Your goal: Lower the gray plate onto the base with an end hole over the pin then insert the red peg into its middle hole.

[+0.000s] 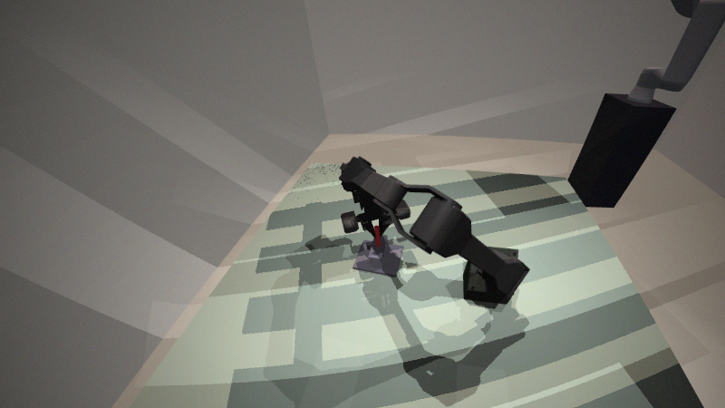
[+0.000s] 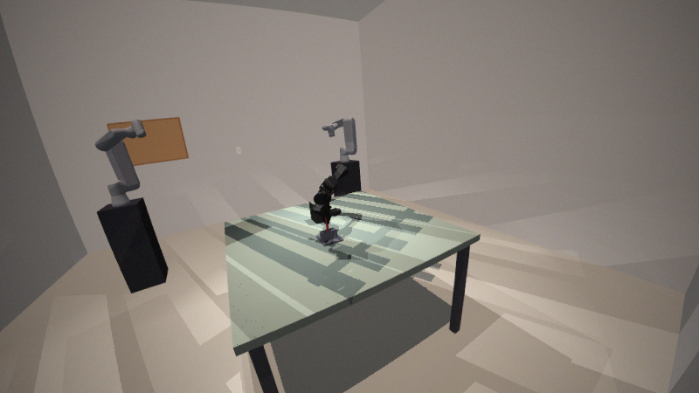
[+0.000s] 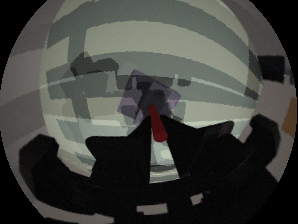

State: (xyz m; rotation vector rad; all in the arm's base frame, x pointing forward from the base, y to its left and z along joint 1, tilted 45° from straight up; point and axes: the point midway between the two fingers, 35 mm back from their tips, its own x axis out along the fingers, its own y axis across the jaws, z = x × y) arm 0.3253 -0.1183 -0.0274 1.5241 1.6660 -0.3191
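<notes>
The red peg lies right at my gripper tip. The rest, counted from my gripper tip: gray plate: 50 mm below; then base: 90 mm below, 20 mm to the left.
</notes>
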